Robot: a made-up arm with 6 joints.
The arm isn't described. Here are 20 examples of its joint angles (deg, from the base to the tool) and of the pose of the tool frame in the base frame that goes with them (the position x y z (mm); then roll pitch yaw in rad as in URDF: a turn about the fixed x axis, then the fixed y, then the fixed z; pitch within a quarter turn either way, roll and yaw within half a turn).
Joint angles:
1: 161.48 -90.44 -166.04 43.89 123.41 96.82
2: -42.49 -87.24 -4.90 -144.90 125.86 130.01
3: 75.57 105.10 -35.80 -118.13 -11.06 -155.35
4: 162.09 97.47 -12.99 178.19 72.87 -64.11
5: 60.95 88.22 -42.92 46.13 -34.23 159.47
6: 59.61 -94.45 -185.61 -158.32 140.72 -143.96
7: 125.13 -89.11 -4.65 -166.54 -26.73 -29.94
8: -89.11 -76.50 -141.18 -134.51 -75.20 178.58
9: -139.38 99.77 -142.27 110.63 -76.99 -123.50
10: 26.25 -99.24 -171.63 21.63 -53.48 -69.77
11: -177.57 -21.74 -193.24 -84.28 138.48 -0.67
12: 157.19 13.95 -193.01 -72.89 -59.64 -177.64
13: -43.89 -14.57 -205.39 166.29 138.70 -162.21
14: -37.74 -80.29 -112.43 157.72 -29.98 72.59
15: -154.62 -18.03 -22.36 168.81 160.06 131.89
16: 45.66 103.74 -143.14 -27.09 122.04 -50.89
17: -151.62 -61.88 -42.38 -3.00 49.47 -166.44
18: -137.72 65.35 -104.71 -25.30 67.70 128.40
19: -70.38 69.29 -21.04 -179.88 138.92 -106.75
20: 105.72 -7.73 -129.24 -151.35 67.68 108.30
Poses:
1: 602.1 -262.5 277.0 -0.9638 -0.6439 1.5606
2: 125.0 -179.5 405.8 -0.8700 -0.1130 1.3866
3: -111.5 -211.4 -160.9 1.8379 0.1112 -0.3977
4: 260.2 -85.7 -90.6 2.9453 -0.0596 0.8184
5: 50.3 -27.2 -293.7 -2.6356 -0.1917 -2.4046
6: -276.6 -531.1 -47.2 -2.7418 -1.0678 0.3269
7: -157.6 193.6 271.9 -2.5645 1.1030 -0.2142
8: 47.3 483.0 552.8 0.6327 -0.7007 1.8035
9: -448.0 -290.9 -150.8 1.9857 -0.1610 -2.6135
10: -569.7 -315.2 -4.6 -2.6757 0.5620 1.6841
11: 351.8 96.5 680.2 -2.3668 -0.6342 1.2191
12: -9.4 -81.8 798.0 -0.0999 -1.0332 1.5783
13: -288.6 304.5 599.0 -3.0071 0.0820 -1.2530
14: -283.8 182.7 696.6 0.3275 0.0134 0.2436
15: -310.8 -162.6 204.5 -0.1777 0.3249 -0.2542
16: 377.0 331.7 -245.2 -1.6938 0.9730 2.6632
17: -269.6 -144.6 516.2 2.8996 0.9362 0.1493
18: -442.8 -378.5 -126.7 2.8787 -0.5487 1.9864
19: 9.0 -25.7 -200.9 -1.5586 -0.2939 -2.8041
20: -50.6 253.5 854.7 -0.5664 -0.1705 -2.2031
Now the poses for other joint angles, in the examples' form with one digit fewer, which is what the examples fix.
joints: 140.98 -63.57 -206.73 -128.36 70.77 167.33
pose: 550 -400 177 2.254 0.375 2.336
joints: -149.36 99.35 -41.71 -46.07 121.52 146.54
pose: 93 124 -175 0.648 0.212 -2.677
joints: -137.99 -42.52 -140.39 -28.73 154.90 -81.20
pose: 103 140 753 2.667 -0.095 -1.475
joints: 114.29 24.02 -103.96 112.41 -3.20 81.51
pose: -212 593 344 2.282 1.267 -2.082
